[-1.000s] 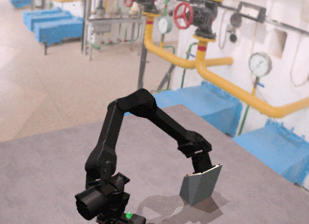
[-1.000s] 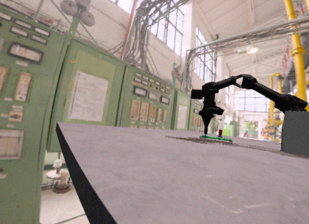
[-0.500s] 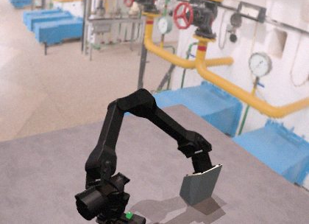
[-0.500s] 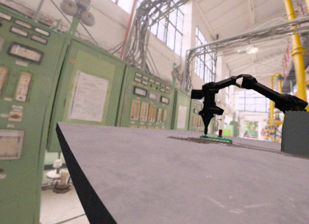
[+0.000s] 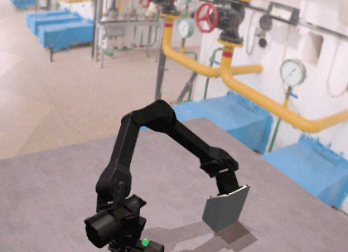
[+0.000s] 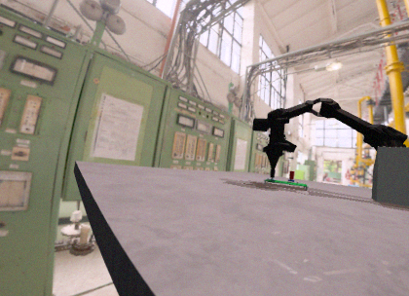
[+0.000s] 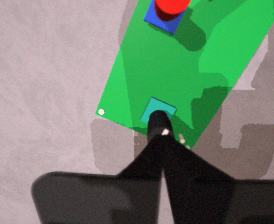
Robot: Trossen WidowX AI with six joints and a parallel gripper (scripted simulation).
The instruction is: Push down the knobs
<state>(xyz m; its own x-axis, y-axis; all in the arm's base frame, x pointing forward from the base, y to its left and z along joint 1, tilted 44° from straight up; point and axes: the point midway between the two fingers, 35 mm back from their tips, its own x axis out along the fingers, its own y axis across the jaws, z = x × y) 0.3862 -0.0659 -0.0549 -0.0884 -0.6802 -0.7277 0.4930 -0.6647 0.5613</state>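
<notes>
The black knob lies 1 cm below my gripper tip. The rest, counted from my gripper tip: red knob: 7 cm behind, 4 cm to the right, 2 cm below.
</notes>
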